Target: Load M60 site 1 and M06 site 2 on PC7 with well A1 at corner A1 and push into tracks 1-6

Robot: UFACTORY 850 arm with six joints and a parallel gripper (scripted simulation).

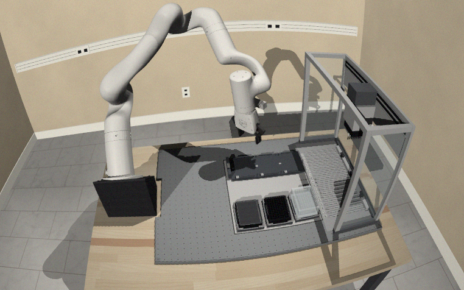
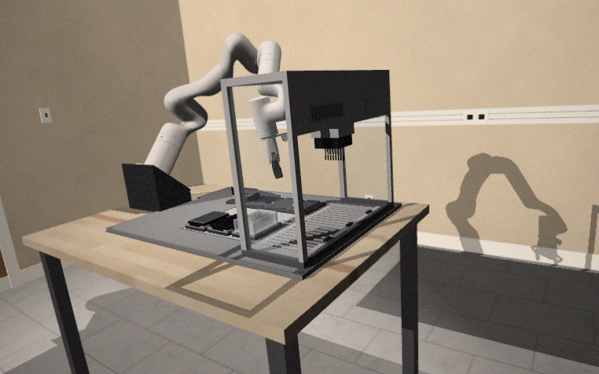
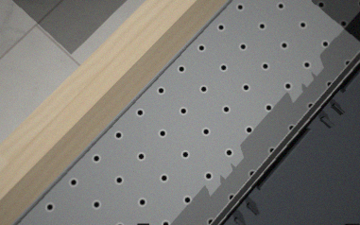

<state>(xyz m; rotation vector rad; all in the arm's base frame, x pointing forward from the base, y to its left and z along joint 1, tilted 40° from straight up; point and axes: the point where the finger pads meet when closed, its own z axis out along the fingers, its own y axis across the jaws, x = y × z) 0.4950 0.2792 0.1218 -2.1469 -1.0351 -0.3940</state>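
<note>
Right now my hand is 110 mm short of the nest S2, 330 mm to the left of it and 110 mm above it. From my hand the other things lie so: nest S1: 350 mm to the right, 110 mm below; clear deep-well block M09: 210 mm ahead, 310 mm to the right, 80 mm below; plate carrier PC7: 70 mm ahead, 60 mm to the right, 100 mm below.
</note>
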